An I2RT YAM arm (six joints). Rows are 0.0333 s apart.
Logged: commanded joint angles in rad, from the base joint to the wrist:
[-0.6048, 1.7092, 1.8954, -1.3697, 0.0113, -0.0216]
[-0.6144, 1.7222, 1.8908, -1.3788, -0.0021, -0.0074]
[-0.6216, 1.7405, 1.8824, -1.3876, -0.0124, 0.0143]
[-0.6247, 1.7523, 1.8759, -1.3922, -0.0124, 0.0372]
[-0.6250, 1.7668, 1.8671, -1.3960, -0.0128, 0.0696]
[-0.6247, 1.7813, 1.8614, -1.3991, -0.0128, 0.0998]
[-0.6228, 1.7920, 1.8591, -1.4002, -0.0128, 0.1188]
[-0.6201, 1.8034, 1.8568, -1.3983, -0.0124, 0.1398]
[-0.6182, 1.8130, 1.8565, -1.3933, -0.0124, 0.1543]
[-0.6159, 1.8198, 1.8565, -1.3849, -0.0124, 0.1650]
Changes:
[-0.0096, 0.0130, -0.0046, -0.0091, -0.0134, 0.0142]
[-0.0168, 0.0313, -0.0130, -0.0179, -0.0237, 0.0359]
[-0.0199, 0.0431, -0.0195, -0.0225, -0.0237, 0.0588]
[-0.0202, 0.0576, -0.0283, -0.0263, -0.0241, 0.0912]
[-0.0199, 0.0721, -0.0340, -0.0294, -0.0241, 0.1214]
[-0.0180, 0.0828, -0.0363, -0.0305, -0.0241, 0.1404]
[-0.0153, 0.0942, -0.0386, -0.0286, -0.0237, 0.1614]
[-0.0134, 0.1038, -0.0389, -0.0236, -0.0237, 0.1759]
[-0.0111, 0.1106, -0.0389, -0.0152, -0.0237, 0.1866]

